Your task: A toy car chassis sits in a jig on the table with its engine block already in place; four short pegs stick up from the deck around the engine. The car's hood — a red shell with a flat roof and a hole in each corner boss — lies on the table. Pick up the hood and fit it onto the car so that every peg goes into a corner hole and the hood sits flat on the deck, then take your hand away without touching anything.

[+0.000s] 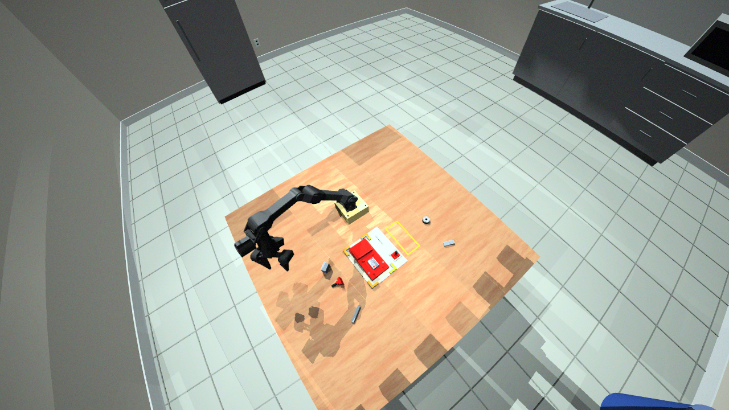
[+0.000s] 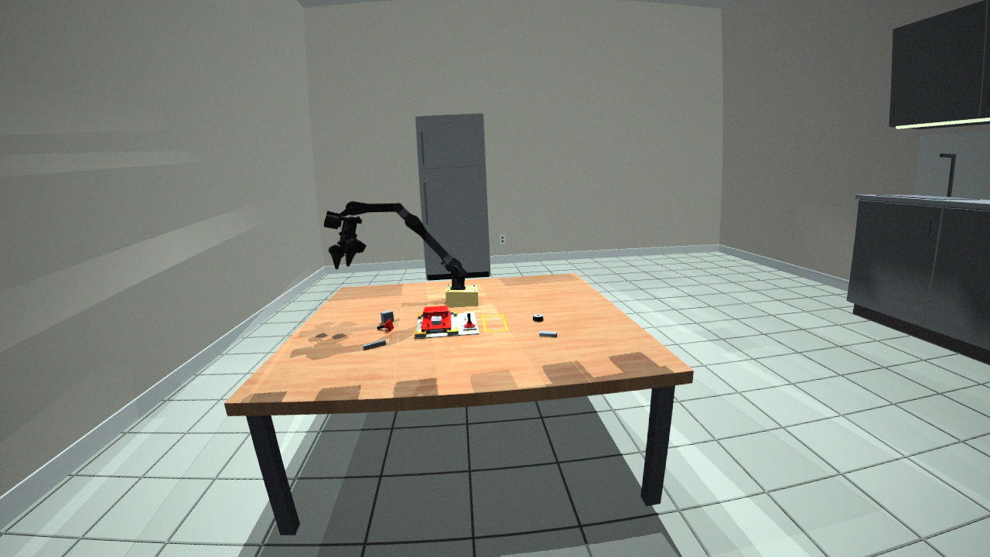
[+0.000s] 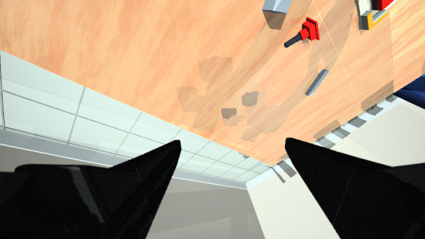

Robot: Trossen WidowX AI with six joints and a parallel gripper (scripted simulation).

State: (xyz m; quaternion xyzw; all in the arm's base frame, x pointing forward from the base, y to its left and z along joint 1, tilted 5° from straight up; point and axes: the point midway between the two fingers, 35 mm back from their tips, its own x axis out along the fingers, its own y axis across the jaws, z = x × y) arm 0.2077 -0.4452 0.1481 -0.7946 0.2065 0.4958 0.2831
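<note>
Right now my gripper tip is 37 cm to the right of the hood, 18 cm above it and 3 cm short of it. The rest, counted from my gripper tip: jig 41 cm to the left, 21 cm below, 9 cm ahead; grey engine block 39 cm to the left, 20 cm below, 12 cm ahead.
</note>
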